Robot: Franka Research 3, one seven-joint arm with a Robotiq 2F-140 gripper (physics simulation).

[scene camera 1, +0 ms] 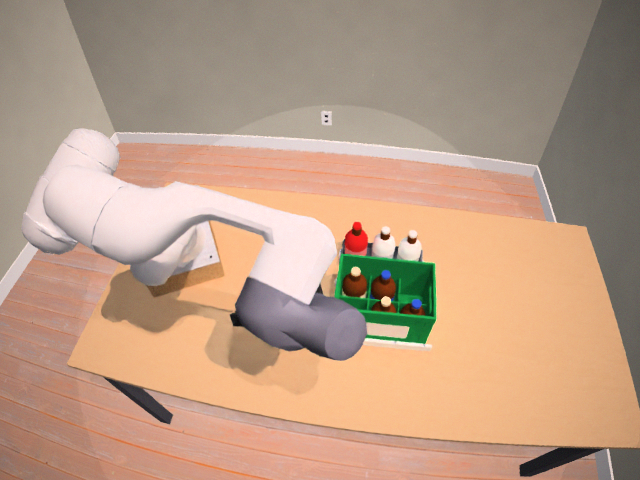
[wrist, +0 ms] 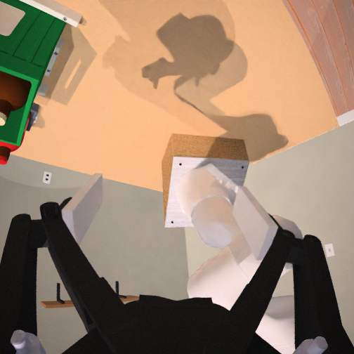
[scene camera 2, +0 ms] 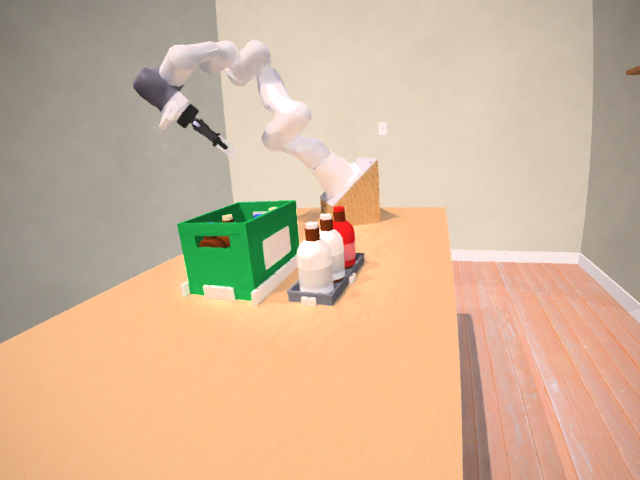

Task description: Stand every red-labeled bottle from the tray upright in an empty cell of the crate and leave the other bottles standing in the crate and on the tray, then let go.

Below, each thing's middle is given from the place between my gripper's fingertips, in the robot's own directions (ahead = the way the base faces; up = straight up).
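Scene:
Relative to the red-labeled bottle [scene camera 2: 346, 230], my hand is a fair way above it, far short of it and far to the right of it.

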